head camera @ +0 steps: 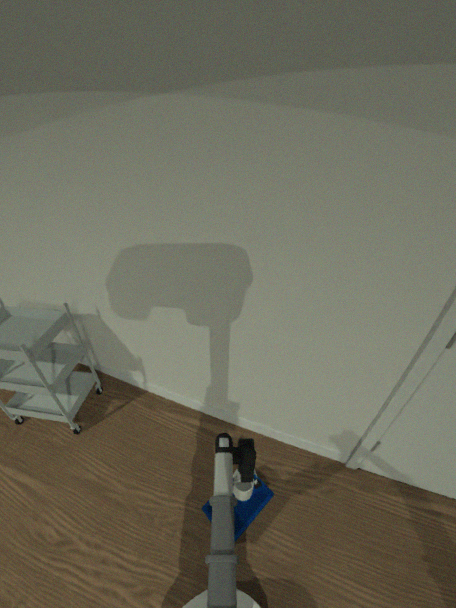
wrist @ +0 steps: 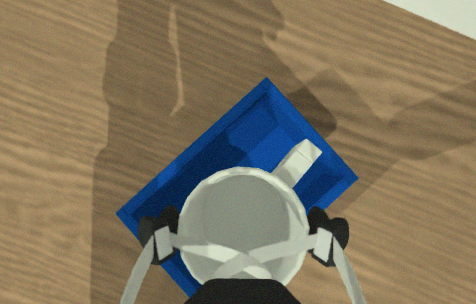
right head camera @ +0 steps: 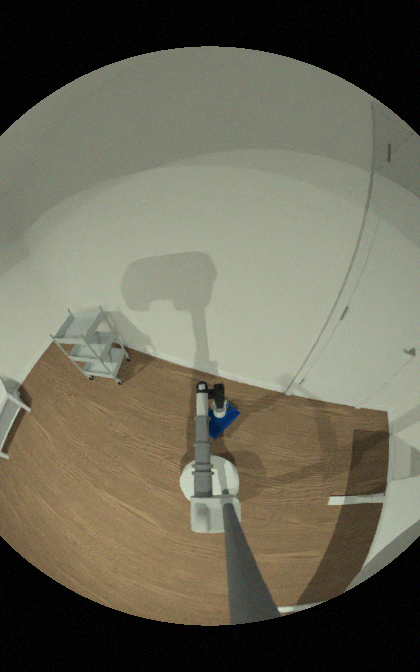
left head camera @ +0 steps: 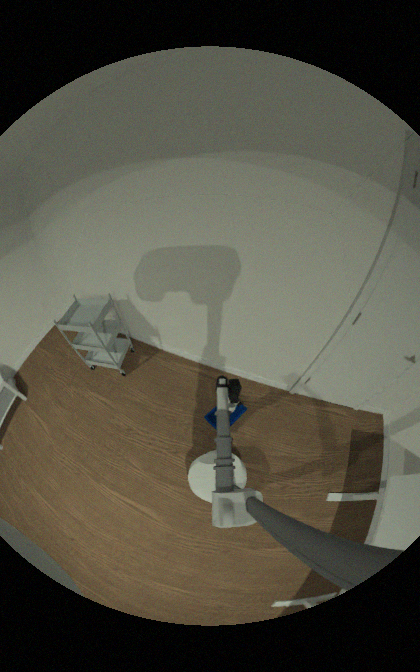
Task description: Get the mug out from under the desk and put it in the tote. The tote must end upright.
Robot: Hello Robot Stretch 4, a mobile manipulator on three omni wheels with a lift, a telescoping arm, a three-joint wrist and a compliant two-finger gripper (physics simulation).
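Frame: origin at the robot's base, x ahead, y left, z up, level; metres.
Seen in the pictures: gripper, between the fingertips: (head camera: 243, 486) (wrist: 243, 225).
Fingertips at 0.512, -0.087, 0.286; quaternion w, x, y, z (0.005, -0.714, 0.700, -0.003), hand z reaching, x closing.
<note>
Offsets run from my fingertips to a thing's top centre, as dx, dy, dz. "*": to the spot under its first point.
My gripper (wrist: 243, 225) (head camera: 245, 482) is shut on the white mug @[* +0.017, +0.003, -0.040] (wrist: 240, 197) (head camera: 243, 492) (right head camera: 219, 412), with one fingertip on each side of it. The mug is upright, its open top facing the wrist camera and its handle pointing to the upper right in the wrist view. The blue tote @[+0.000, +0.010, -0.194] (wrist: 190, 151) (head camera: 250, 514) (right head camera: 220, 429) (left head camera: 235, 418) sits upright on the floor below the mug. In the wrist view the mug covers the tote's lower part. The height of the mug above the tote's floor is hard to tell. The arm hides part of the tote in the head views.
A grey three-shelf cart (head camera: 30, 326) (left head camera: 87, 312) (right head camera: 80, 326) stands by the wall at the left. The wall runs behind the tote. White desk legs (left head camera: 352, 496) (right head camera: 356, 499) show at the right. A white piece of furniture (left head camera: 6, 400) (right head camera: 11, 415) stands at the far left.
</note>
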